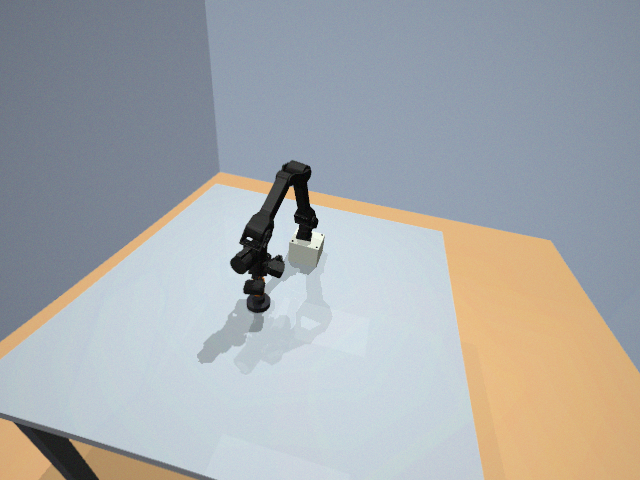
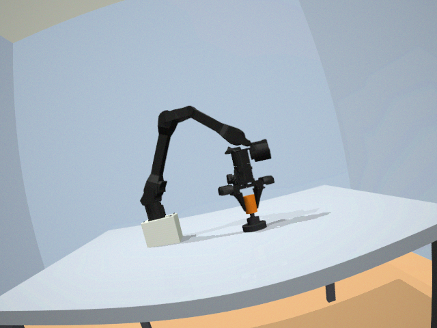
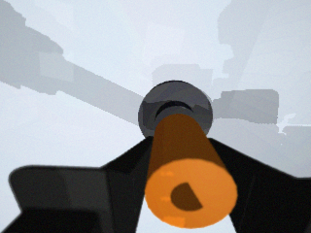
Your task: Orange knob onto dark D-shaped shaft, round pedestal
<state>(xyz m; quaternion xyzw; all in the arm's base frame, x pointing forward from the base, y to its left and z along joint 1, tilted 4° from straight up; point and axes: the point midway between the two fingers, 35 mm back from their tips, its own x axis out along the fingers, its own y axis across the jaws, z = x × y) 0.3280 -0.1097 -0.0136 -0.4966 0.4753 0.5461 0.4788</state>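
The orange knob is 2 cm above my gripper tip. Also, from my gripper tip: dark round pedestal 4 cm below.
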